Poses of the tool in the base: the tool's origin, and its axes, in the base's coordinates. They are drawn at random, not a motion.
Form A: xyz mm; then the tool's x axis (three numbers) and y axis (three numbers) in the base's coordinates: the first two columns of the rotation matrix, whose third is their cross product.
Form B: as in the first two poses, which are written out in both.
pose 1, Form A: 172.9, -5.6, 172.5, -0.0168, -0.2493, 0.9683, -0.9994, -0.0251, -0.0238
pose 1, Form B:
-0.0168, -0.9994, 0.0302, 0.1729
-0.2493, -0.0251, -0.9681, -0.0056
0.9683, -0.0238, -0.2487, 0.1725
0, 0, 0, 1

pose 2, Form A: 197.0, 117.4, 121.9, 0.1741, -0.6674, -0.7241, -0.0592, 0.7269, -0.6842
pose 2, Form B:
0.1741, -0.0592, 0.9830, 0.1970
-0.6674, 0.7269, 0.1620, 0.1174
-0.7241, -0.6842, 0.0870, 0.1219
0, 0, 0, 1

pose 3, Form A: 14.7, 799.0, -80.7, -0.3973, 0.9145, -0.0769, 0.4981, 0.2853, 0.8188
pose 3, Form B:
-0.3973, 0.4981, 0.7707, 0.0147
0.9145, 0.2853, 0.2870, 0.7990
-0.0769, 0.8188, -0.5689, -0.0807
0, 0, 0, 1

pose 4, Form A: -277.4, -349.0, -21.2, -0.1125, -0.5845, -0.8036, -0.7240, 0.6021, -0.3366
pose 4, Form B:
-0.1125, -0.7240, 0.6806, -0.2774
-0.5845, 0.6021, 0.5439, -0.3490
-0.8036, -0.3366, -0.4909, -0.0212
0, 0, 0, 1

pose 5, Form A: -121.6, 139.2, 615.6, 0.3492, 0.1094, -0.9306, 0.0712, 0.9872, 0.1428
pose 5, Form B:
0.3492, 0.0712, 0.9343, -0.1216
0.1094, 0.9872, -0.1161, 0.1392
-0.9306, 0.1428, 0.3369, 0.6156
0, 0, 0, 1

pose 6, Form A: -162.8, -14.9, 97.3, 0.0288, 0.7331, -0.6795, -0.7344, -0.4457, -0.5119
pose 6, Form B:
0.0288, -0.7344, -0.6781, -0.1628
0.7331, -0.4457, 0.5138, -0.0149
-0.6795, -0.5119, 0.5256, 0.0973
0, 0, 0, 1

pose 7, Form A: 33.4, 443.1, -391.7, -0.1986, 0.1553, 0.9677, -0.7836, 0.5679, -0.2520
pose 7, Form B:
-0.1986, -0.7836, -0.5887, 0.0334
0.1553, 0.5679, -0.8083, 0.4431
0.9677, -0.2520, 0.0089, -0.3917
0, 0, 0, 1

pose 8, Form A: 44.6, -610.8, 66.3, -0.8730, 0.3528, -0.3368, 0.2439, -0.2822, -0.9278
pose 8, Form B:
-0.8730, 0.2439, -0.4224, 0.0446
0.3528, -0.2822, -0.8921, -0.6108
-0.3368, -0.9278, 0.1603, 0.0663
0, 0, 0, 1

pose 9, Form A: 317.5, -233.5, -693.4, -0.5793, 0.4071, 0.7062, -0.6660, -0.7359, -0.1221
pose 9, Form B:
-0.5793, -0.6660, 0.4700, 0.3175
0.4071, -0.7359, -0.5411, -0.2335
0.7062, -0.1221, 0.6974, -0.6934
0, 0, 0, 1

